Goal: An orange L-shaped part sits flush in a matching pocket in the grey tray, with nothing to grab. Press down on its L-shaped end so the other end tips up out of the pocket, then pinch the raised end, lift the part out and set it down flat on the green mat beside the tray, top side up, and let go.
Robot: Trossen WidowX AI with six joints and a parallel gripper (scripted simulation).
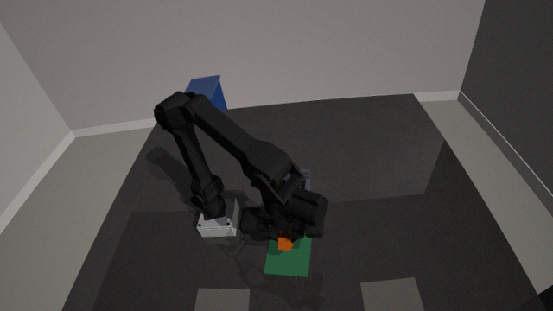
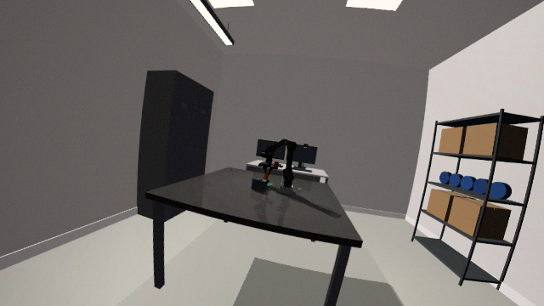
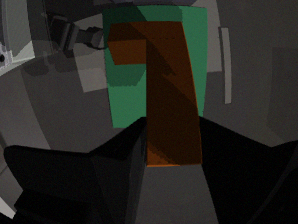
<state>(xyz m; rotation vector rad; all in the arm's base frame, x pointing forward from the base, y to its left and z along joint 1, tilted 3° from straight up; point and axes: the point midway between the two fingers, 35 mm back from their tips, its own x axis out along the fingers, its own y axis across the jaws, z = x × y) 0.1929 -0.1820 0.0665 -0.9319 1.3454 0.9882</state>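
The orange L-shaped part is 30 mm to the left of my gripper tip and 30 mm below it. Round my gripper tip: green mat (20 mm to the left, 110 mm below).
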